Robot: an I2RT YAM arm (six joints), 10 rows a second.
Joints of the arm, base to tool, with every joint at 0 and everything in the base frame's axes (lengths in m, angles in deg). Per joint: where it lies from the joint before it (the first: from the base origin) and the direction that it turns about. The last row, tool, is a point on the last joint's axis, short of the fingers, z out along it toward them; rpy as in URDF.
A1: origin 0 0 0.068 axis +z
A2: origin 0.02 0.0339 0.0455 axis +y
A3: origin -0.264 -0.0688 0 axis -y
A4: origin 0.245 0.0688 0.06 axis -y
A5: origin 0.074 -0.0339 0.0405 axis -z
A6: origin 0.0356 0 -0.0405 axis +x
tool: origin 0 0 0 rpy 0 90 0
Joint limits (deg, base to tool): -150..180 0..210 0..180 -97..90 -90..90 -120..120
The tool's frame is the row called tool.
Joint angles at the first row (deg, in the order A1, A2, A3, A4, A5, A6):
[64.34, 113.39, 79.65, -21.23, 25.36, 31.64]
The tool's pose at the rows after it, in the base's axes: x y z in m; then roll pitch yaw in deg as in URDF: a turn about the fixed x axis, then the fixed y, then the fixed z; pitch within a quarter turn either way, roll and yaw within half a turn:
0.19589, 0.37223, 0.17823, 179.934, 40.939, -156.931
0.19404, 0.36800, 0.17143, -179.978, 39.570, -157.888
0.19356, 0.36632, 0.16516, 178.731, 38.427, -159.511
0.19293, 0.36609, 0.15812, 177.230, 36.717, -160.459
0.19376, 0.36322, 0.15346, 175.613, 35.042, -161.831
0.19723, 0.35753, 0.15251, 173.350, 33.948, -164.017
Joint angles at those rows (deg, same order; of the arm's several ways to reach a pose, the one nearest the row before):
[64.34, 113.68, 79.45, -22.63, 25.55, 33.52]
[64.30, 113.67, 78.20, -23.06, 25.34, 34.94]
[64.18, 113.99, 77.37, -22.70, 24.41, 36.46]
[64.11, 114.63, 76.85, -22.38, 22.62, 37.54]
[63.68, 114.71, 76.06, -22.17, 20.78, 38.66]
[62.74, 114.03, 74.84, -21.40, 18.95, 39.71]

